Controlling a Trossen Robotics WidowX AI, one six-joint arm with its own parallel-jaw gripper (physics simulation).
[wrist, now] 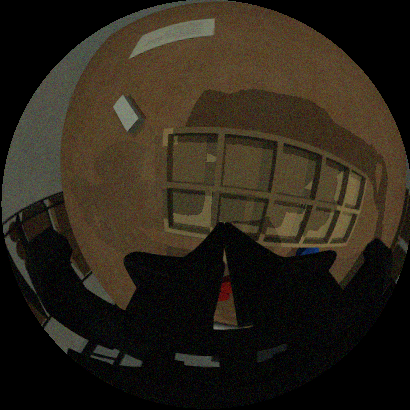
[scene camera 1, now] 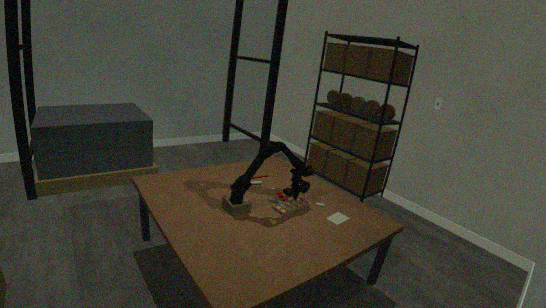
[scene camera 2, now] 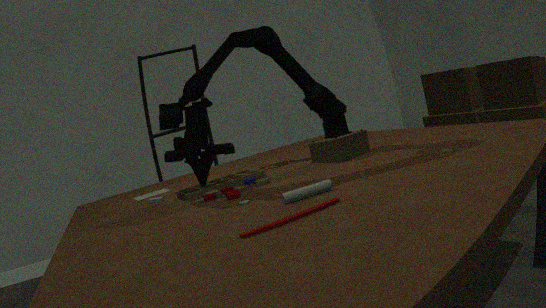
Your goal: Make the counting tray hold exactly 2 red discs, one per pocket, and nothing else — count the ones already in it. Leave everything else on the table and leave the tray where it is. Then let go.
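The counting tray [scene camera 1: 302,208] [scene camera 2: 187,194] [wrist: 219,160] is a tan grid of pockets in two rows, lying in front of the arm's base. In the wrist view, the pockets that show hold no disc. My gripper [scene camera 1: 295,195] [scene camera 2: 202,183] [wrist: 222,226] is shut on nothing, with its tip pointing down at the tray's near row. Red discs [scene camera 1: 280,194] [scene camera 2: 232,194] lie on the table beside the tray, and one red disc [wrist: 225,290] shows through the gap behind my fingers. A blue disc [scene camera 1: 277,202] [scene camera 2: 250,181] [wrist: 307,251] lies at the tray's edge.
A red rod [scene camera 1: 260,176] [scene camera 2: 290,218] and a white cylinder [scene camera 1: 256,182] [scene camera 2: 306,191] lie near the base. A small white block [scene camera 1: 319,204] [scene camera 2: 155,200] [wrist: 128,113] and a paper sheet [scene camera 1: 338,218] [wrist: 172,36] lie beyond the tray. A shelf rack [scene camera 1: 320,76] stands off the table.
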